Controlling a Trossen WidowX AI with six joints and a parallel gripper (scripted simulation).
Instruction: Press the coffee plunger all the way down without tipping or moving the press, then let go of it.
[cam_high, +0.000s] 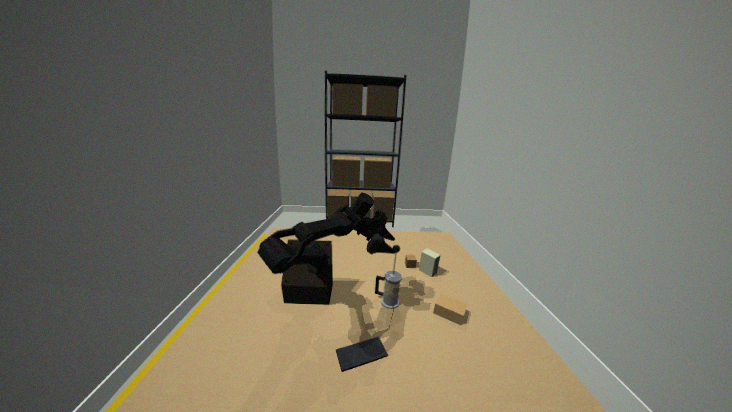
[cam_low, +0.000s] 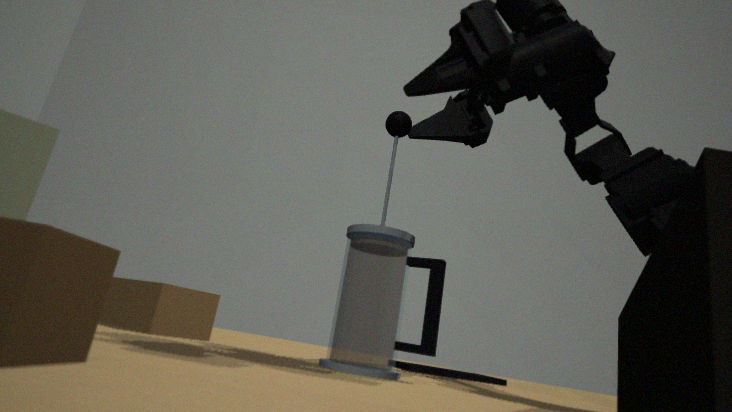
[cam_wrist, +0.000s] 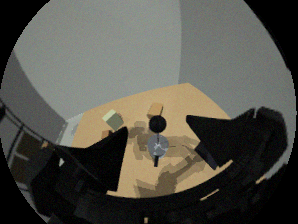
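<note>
Now: the coffee press 140 mm below my gripper tip and 10 mm behind it. The rest, counted from my gripper tip: dark flat pad: 260 mm below, 240 mm to the right, 100 mm behind.
</note>
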